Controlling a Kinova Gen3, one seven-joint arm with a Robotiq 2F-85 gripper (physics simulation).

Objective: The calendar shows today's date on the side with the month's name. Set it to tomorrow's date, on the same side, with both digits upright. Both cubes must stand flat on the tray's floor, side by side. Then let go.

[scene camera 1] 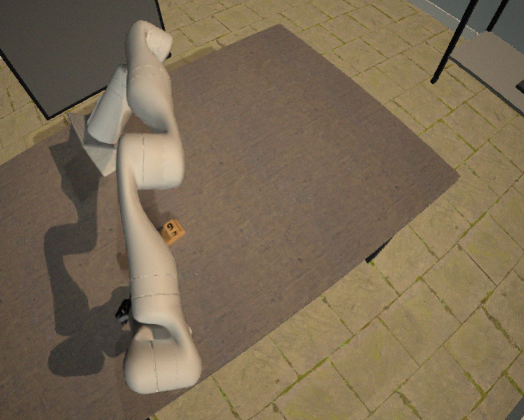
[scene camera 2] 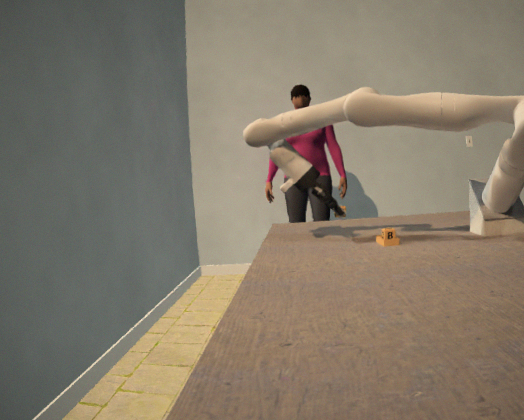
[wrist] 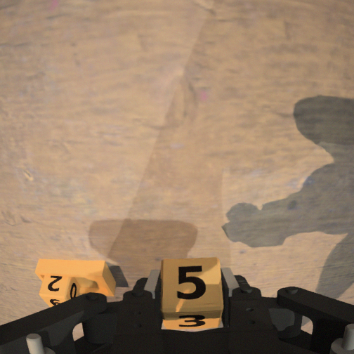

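Where they show: gripper, between the fingertips: point(scene camera 2: 342, 215); arm's base, origin of its link: point(scene camera 1: 102, 133) point(scene camera 2: 496, 200).
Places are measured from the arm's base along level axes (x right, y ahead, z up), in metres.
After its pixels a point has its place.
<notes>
My gripper point(wrist: 190, 284) point(scene camera 2: 338, 210) {z -0.024, x 0.141, y 0.433 m} is shut on an orange cube point(wrist: 191, 295) point(scene camera 2: 343, 211). The cube is held above the table, with a black 5 facing the wrist camera and a 3 on the narrow lower face. In scene camera 1, the forearm hides the held cube and most of the gripper. The orange tray point(wrist: 75, 266) point(scene camera 2: 388, 243) {z -0.087, x -0.018, y 0.347 m} point(scene camera 1: 172, 242) {z -0.090, x 0.023, y 0.361 m} stands on the table, apart from the gripper, at the wrist view's lower left. Another cube point(wrist: 52, 286) point(scene camera 2: 389, 234) {z -0.065, x -0.011, y 0.342 m} point(scene camera 1: 172, 228) {z -0.054, x 0.004, y 0.347 m} sits in it. It shows an 8 towards scene camera 2; a 2, a 0 and part of another digit show in the wrist view. The month's name is not readable.
The brown table point(scene camera 1: 300, 175) {z -0.093, x -0.360, y 0.428 m} point(scene camera 2: 350, 320) {z -0.093, x -0.485, y 0.548 m} carries the robot base point(scene camera 1: 97, 150) {z 0.014, x 0.040, y 0.057 m} at its far left in scene camera 1. The forearm passes over the tray's left part in that view. A person point(scene camera 2: 317, 145) stands behind the table in scene camera 2.
</notes>
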